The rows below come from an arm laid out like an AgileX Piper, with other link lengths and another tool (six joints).
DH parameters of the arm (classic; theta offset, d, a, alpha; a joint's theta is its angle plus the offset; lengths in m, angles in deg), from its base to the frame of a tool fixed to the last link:
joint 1: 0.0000 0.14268 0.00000 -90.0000
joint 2: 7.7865 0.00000 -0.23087 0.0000
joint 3: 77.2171 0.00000 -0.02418 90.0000
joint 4: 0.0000 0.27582 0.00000 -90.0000
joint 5: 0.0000 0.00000 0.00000 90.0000
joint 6: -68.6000 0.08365 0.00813 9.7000
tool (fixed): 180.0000 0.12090 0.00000 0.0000
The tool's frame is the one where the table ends.
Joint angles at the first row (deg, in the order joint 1, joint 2, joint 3, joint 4, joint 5, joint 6):
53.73, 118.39, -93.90, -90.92, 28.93, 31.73
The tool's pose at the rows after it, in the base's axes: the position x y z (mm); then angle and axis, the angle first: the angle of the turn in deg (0 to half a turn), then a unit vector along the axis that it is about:
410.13 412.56 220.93 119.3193 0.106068 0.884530 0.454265
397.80 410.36 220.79 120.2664 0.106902 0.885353 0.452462
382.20 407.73 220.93 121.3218 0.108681 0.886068 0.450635
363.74 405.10 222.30 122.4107 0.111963 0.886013 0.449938
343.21 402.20 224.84 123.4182 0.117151 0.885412 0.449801
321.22 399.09 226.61 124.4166 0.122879 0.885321 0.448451
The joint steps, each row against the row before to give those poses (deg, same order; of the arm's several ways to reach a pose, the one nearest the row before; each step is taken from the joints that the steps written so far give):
0.71, -1.86, 2.31, 0.71, 0.23, -0.01
1.08, -2.44, 2.99, 0.97, 0.49, 0.01
1.50, -2.91, 3.47, 1.25, 0.84, 0.03
1.97, -3.24, 3.58, 1.59, 1.27, 0.04
2.43, -3.39, 3.47, 1.89, 1.83, 0.03
2.85, -3.30, 3.29, 2.11, 2.32, 0.01

